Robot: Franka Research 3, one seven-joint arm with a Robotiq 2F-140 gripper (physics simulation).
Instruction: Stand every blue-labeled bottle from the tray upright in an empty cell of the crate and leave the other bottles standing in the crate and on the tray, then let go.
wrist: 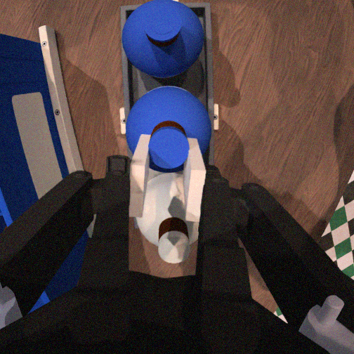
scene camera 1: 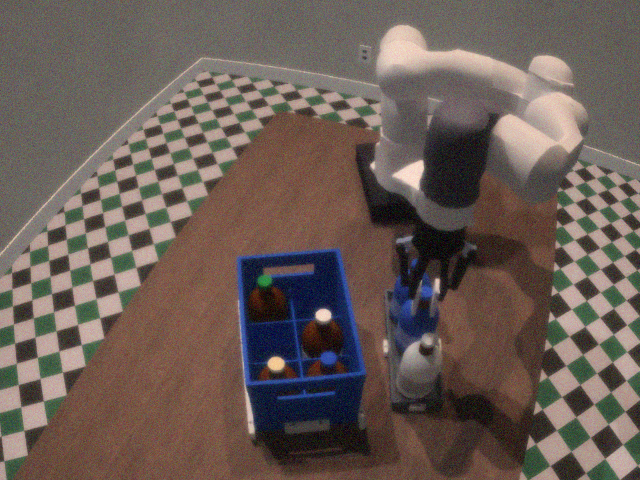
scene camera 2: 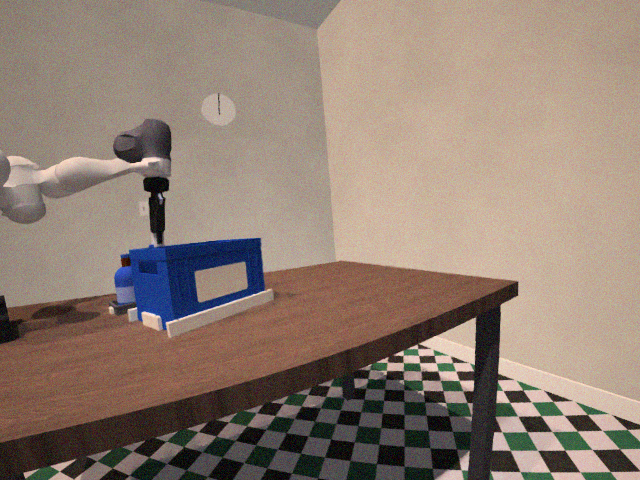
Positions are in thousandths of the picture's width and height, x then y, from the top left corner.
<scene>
My gripper shows in the wrist view (470,439), in scene camera 1 (660,645) and in scene camera 2 (248,532). A white bottle shows in the wrist view (462,631) and in scene camera 1 (659,755).
</scene>
